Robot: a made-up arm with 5 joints. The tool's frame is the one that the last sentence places.
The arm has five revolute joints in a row. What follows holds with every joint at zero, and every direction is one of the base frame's. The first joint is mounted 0.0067 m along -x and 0.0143 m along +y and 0.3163 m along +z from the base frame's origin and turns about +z. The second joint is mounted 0.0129 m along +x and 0.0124 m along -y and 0.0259 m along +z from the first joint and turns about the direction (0, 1, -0.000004). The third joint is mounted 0.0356 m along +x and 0.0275 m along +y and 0.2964 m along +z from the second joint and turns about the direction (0, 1, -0.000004). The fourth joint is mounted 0.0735 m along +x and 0.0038 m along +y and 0.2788 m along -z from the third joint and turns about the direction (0, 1, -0.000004). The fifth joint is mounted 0.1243 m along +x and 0.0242 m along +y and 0.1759 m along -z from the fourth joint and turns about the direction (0, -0.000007, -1). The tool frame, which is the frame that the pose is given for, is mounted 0.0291 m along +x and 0.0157 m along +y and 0.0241 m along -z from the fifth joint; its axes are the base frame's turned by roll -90, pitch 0 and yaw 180 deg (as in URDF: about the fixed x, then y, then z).
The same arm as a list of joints. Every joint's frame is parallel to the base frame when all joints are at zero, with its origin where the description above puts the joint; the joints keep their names.
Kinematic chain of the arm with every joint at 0, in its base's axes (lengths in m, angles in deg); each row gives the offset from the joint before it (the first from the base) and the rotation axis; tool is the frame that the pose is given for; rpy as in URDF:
joint 1: xyz -0.0067 0.0143 0.3163 axis +z
joint 2: xyz 0.0129 -0.0124 0.0259 axis +y
joint 3: xyz 0.0356 0.0275 0.2964 axis +y
joint 4: xyz 0.0735 0.0038 -0.2788 axis +y
joint 5: xyz 0.1243 0.0242 -0.1759 axis -z
tool: xyz 0.0291 0.0157 -0.0241 rpy -90 0 180

